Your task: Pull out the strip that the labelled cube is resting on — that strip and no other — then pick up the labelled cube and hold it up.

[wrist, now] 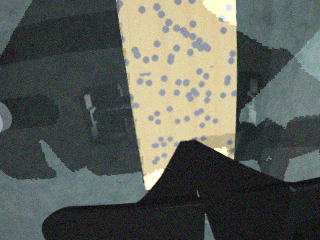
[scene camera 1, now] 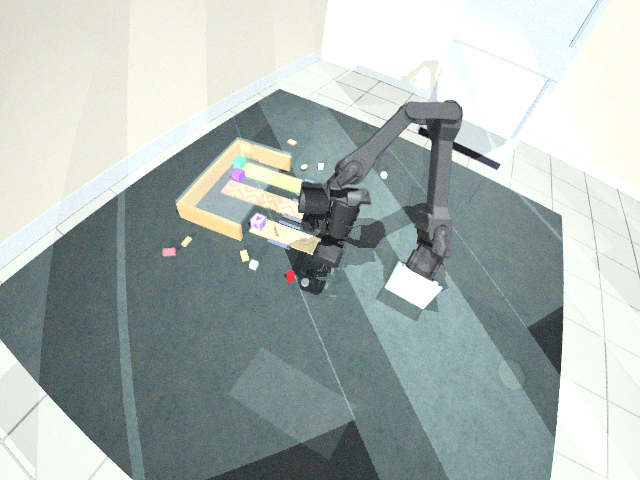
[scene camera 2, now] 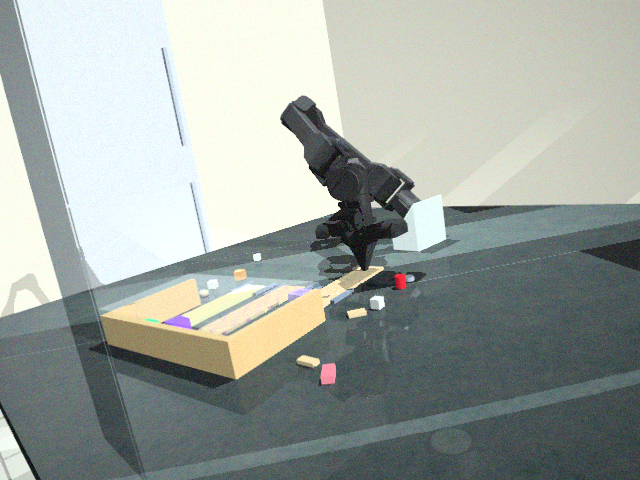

Labels:
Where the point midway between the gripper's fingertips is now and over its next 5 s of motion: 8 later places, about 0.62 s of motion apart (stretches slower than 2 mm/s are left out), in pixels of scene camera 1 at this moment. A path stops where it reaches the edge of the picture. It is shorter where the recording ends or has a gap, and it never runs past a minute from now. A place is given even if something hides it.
My gripper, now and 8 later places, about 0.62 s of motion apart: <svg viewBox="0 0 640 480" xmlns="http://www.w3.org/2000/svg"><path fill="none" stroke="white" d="M331 251L340 254L341 247L319 237L295 226L272 216L267 219L267 227L280 227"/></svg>

